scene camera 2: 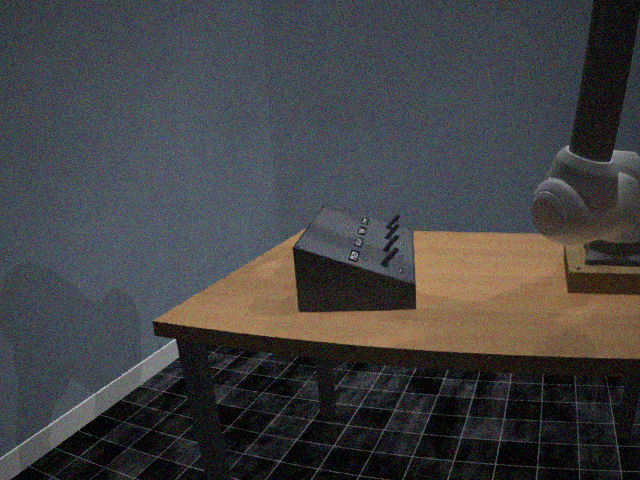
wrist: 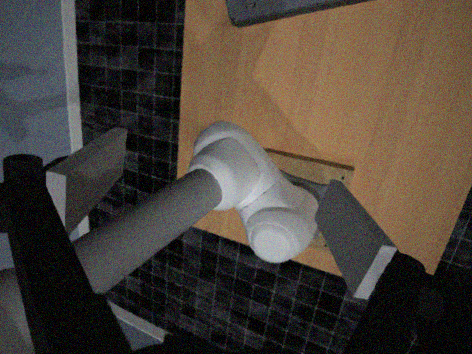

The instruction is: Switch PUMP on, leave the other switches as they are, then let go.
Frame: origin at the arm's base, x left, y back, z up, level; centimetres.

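Seen in the pictures: gripper, fingertip midpoint: [wrist: 227, 176]; arm's base, link origin: [scene camera 2: 616, 256].
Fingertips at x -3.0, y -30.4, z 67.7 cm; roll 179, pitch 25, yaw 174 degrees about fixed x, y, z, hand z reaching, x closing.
Offsets run from my fingertips to a thing's top centre. Level surfaces: height alone.
The dark switch box [scene camera 2: 351, 284] [wrist: 280, 9] stands on the table with a sloping top; in the wrist view a corner part of it shows at the top edge. Several black levers {dx +29.2, dy -24.0, dz -60.5 cm} [scene camera 2: 389, 256] stand in a row on the slope, all leaning alike, beside a row of small pale labels {dx +31.6, dy -32.0, dz -61.7 cm} [scene camera 2: 353, 255]. The labels are too small to read, so I cannot tell which switch is PUMP. My gripper [wrist: 227, 176] is open with nothing between its fingers, high above the table and away from the box. It does not show in the scene view.
The wooden table {dz -73.1 cm} [scene camera 2: 465, 320] [wrist: 400, 100] carries the arm's white base joint [scene camera 2: 573, 206] [wrist: 280, 235] on a wooden base plate [scene camera 2: 599, 281] [wrist: 310, 167], to the right of the box in the scene view. A grey-blue wall [scene camera 2: 155, 129] rises behind the table. Dark tiled floor lies around it.
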